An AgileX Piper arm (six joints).
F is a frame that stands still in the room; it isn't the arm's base.
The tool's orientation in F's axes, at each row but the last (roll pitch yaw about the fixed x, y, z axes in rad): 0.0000, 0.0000, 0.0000; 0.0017, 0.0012, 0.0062; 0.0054, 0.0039, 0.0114; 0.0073, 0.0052, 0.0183; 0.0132, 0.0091, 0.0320; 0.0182, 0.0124, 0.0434; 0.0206, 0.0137, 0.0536
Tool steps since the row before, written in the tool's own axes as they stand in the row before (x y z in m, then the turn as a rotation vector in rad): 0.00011, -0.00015, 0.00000, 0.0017, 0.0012, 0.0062; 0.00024, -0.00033, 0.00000, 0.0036, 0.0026, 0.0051; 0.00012, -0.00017, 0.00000, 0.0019, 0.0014, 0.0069; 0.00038, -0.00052, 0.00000, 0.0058, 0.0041, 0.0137; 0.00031, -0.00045, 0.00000, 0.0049, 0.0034, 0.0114; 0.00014, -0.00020, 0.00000, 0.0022, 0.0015, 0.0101; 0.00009, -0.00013, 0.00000, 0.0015, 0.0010, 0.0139
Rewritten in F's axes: 0.00011, -0.00015, 0.00000, 0.0017, 0.0012, 0.0062; 0.00024, -0.00033, 0.00000, 0.0036, 0.0026, 0.0051; 0.00012, -0.00017, 0.00000, 0.0019, 0.0014, 0.0069; 0.00039, -0.00051, -0.00001, 0.0058, 0.0041, 0.0137; 0.00032, -0.00044, -0.00001, 0.0049, 0.0034, 0.0114; 0.00015, -0.00019, -0.00001, 0.0023, 0.0014, 0.0101; 0.00010, -0.00012, 0.00000, 0.0016, 0.0008, 0.0139
